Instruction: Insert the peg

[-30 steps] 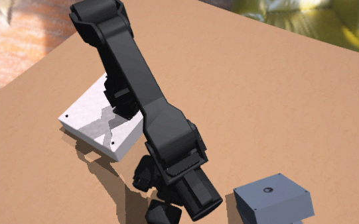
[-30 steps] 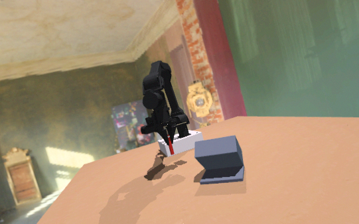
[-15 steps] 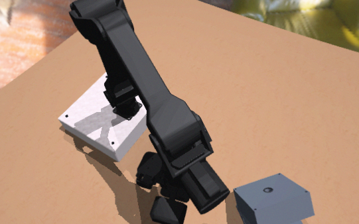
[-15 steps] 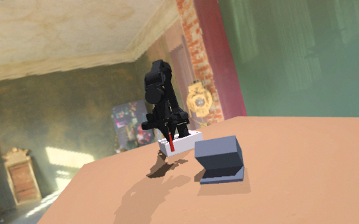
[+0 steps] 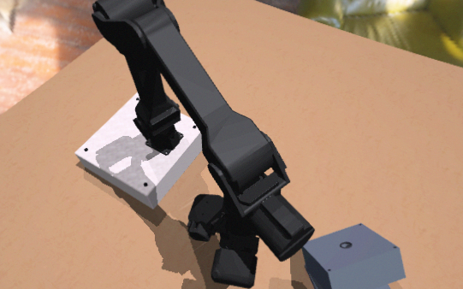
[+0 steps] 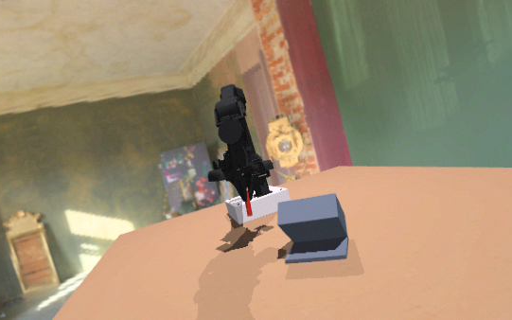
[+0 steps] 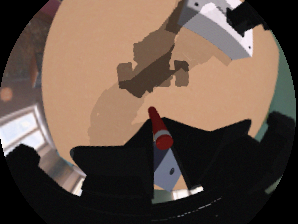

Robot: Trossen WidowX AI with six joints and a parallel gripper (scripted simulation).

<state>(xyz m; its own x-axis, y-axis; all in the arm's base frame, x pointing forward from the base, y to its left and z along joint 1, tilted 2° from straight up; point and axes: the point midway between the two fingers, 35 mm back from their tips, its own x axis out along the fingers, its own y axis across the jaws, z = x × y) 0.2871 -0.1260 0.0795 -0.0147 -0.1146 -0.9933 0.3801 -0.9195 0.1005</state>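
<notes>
The grey panel block is 17 cm ahead of my gripper tip, 10 cm to the left of it and 5 cm below it. Also, from my gripper tip: red round peg (2 cm above).
</notes>
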